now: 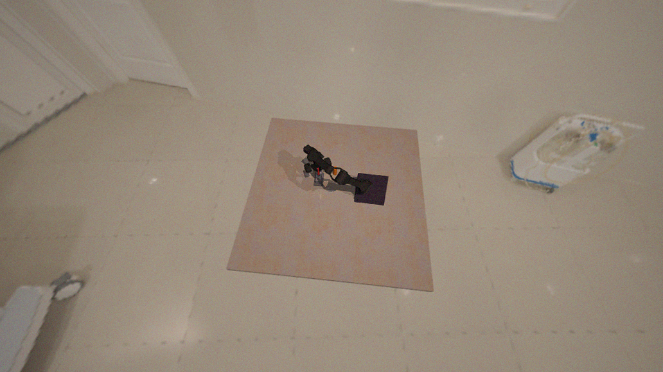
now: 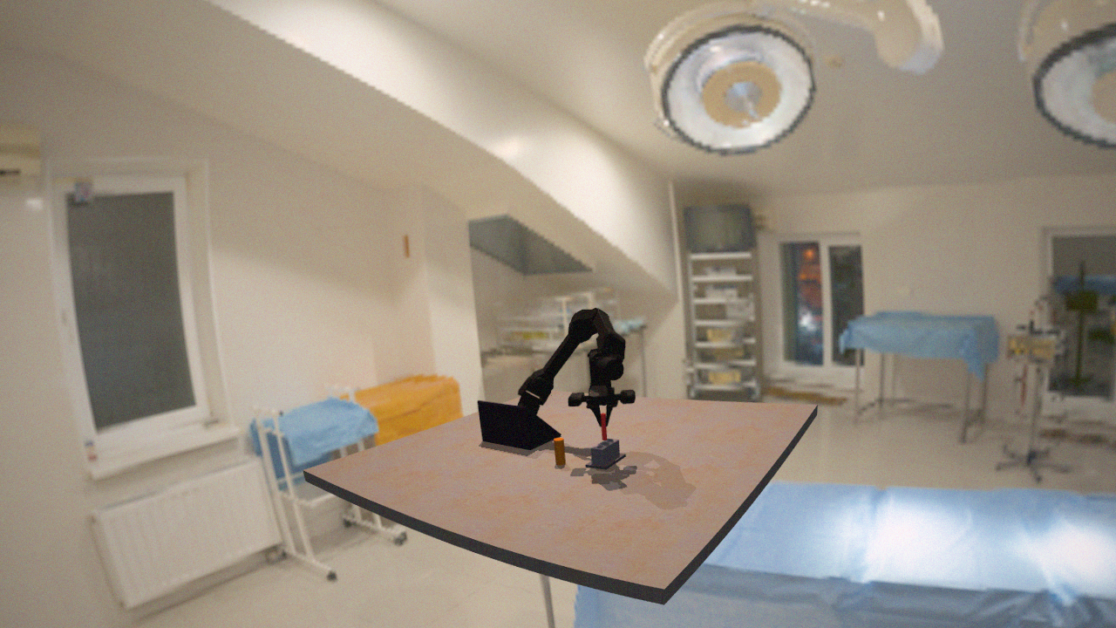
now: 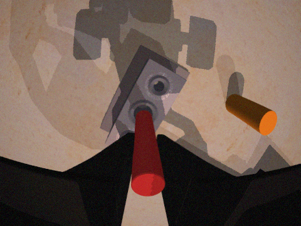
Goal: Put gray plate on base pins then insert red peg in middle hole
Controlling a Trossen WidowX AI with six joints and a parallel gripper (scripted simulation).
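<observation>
The gray plate lies 7 cm below my gripper tip. Round my gripper tip: orange peg (12 cm behind, 7 cm below, 6 cm to the right); gray base (10 cm below); red peg (right at my gripper tip).
</observation>
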